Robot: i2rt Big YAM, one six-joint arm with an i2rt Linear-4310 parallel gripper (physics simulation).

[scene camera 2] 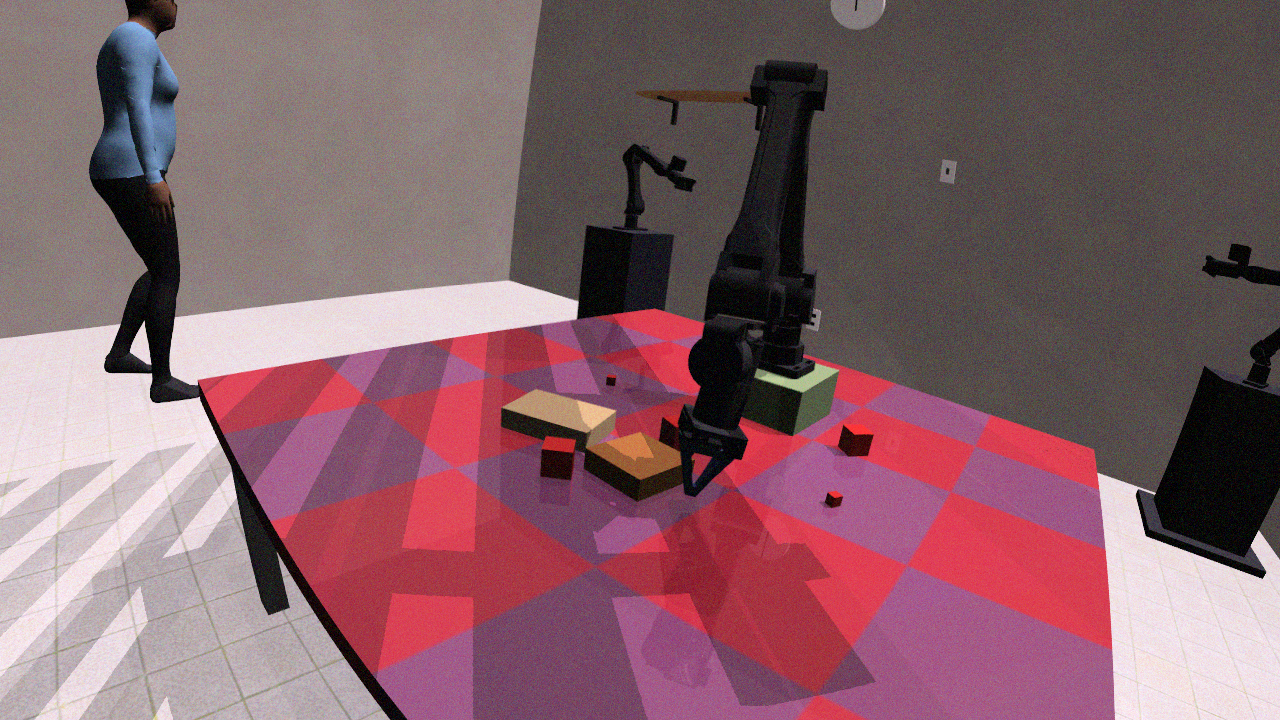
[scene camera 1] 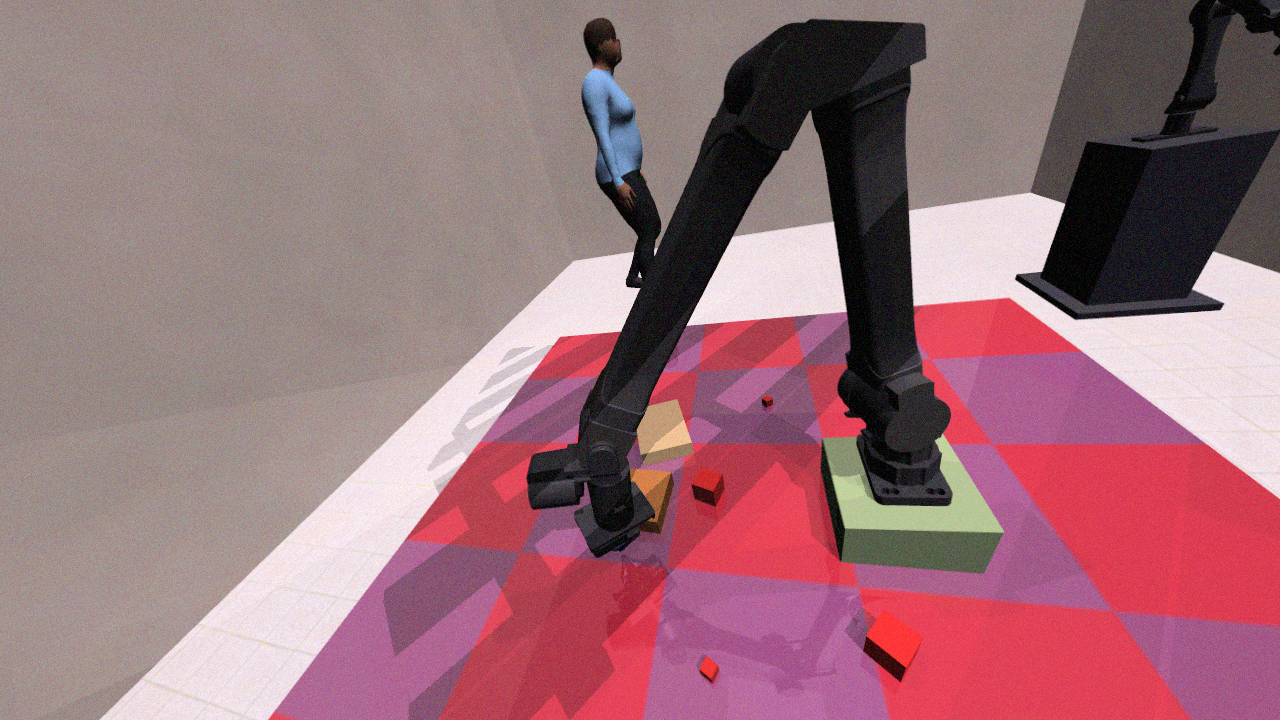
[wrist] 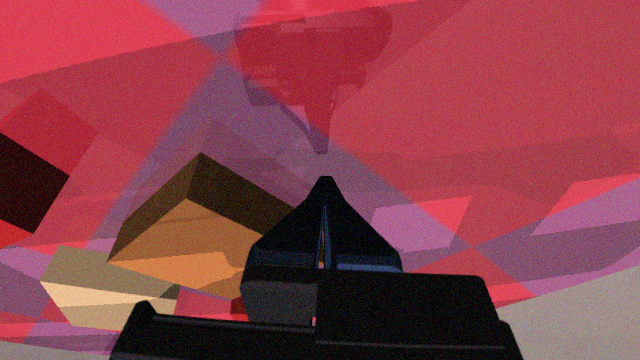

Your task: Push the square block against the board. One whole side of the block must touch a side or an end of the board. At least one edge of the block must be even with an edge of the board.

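Frame: origin at the arm's base, x left, y back, z up, level; millimetres.
Where they show: gripper, fingertip midpoint: (scene camera 2: pixel 689 495) (scene camera 1: pixel 619 547) (wrist: pixel 325 184); arm's base, origin of the base link: (scene camera 2: pixel 777 366) (scene camera 1: pixel 898 470).
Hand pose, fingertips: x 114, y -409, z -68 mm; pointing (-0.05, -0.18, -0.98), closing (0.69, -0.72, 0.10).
Each offset is from my fingertips to the centre of the thing.
The orange-brown square block {dy +10, dx -93, dz +2 mm} (scene camera 1: pixel 657 503) (scene camera 2: pixel 637 461) (wrist: pixel 220 245) lies flat, partly hidden by my gripper in scene camera 1 and the wrist view. The tan board {dy +21, dx -265, dz +2 mm} (scene camera 1: pixel 664 431) (scene camera 2: pixel 556 413) (wrist: pixel 95 310) lies flat behind it. The block's near corner stands close to one end of the board, turned at an angle; a narrow strip of table shows between them in the wrist view. My gripper (scene camera 2: pixel 692 488) (wrist: pixel 325 184) is shut and empty, low beside the block's corner on the side away from the board. I cannot tell if it touches the block.
A red cube {dy +132, dx -121, dz +6 mm} (scene camera 1: pixel 708 486) (scene camera 2: pixel 669 432) (wrist: pixel 30 185) stands beside the block on the arm-base side. Another red cube {dy -72, dx -161, dz +6 mm} (scene camera 2: pixel 557 458) stands in front of the board and left of the block. More red cubes (scene camera 1: pixel 893 642) (scene camera 2: pixel 833 498) lie farther off. The green base (scene camera 1: pixel 921 544) (scene camera 2: pixel 787 402) carries the arm.
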